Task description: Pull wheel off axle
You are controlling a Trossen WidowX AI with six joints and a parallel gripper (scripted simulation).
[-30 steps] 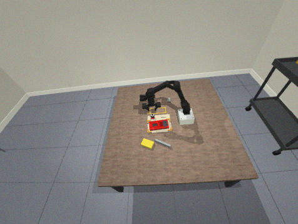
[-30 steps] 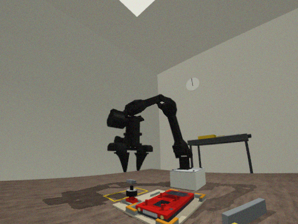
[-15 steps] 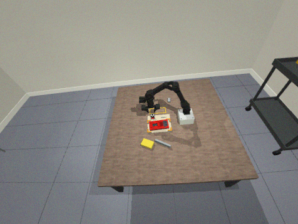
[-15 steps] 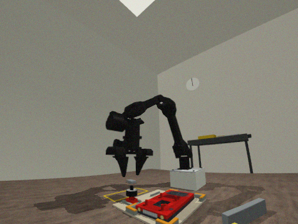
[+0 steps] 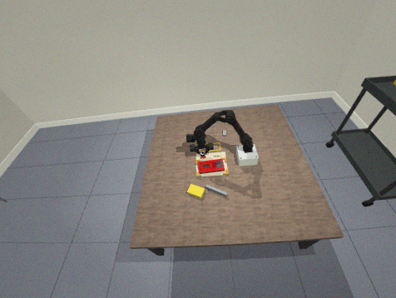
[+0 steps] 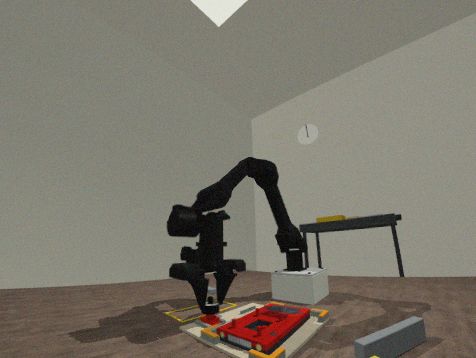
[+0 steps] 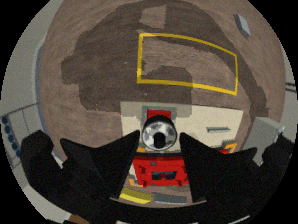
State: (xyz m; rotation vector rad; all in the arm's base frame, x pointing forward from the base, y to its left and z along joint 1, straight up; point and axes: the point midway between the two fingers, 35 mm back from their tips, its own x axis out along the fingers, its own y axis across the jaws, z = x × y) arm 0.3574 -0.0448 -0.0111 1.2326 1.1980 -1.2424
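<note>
My gripper tip is right at the black wheel. Round my gripper tip: yellow block (70 mm ahead, 320 mm to the left, 20 mm below); upright axle (right at my gripper tip); grey block (220 mm behind, 250 mm to the right, 30 mm below).
</note>
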